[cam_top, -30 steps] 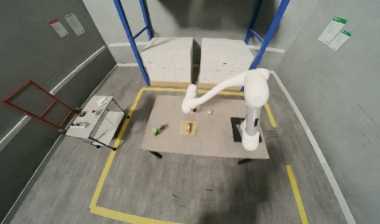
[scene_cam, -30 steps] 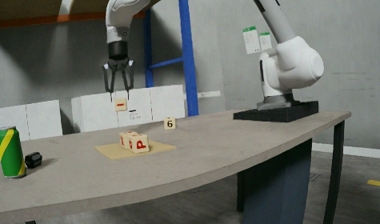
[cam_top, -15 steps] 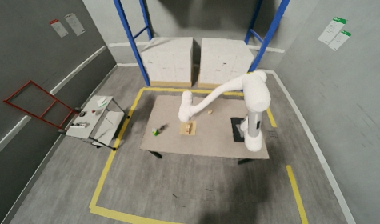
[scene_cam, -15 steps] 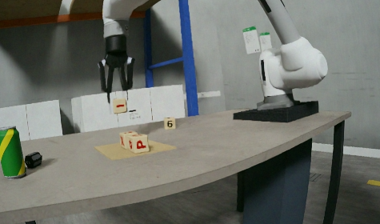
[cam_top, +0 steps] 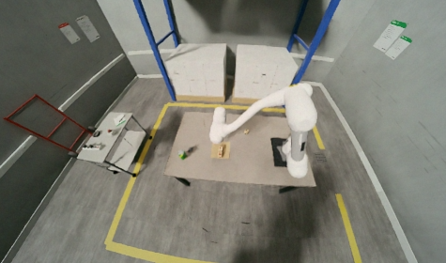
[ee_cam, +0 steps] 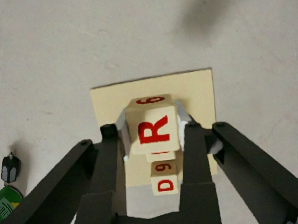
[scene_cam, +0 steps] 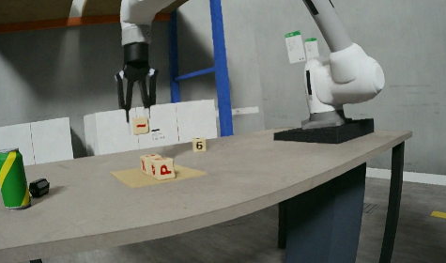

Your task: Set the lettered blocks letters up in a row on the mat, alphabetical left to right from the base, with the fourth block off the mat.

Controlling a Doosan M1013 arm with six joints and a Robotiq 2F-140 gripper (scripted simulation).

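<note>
Right now my hand is 20 mm short of the tan mat, 70 mm to the right of it and 130 mm above it. Round my hand: block 10 mm below; small black object 340 mm ahead, 30 mm to the left, 120 mm below; yellow can 420 mm ahead, 110 mm to the left, 70 mm below.
</note>
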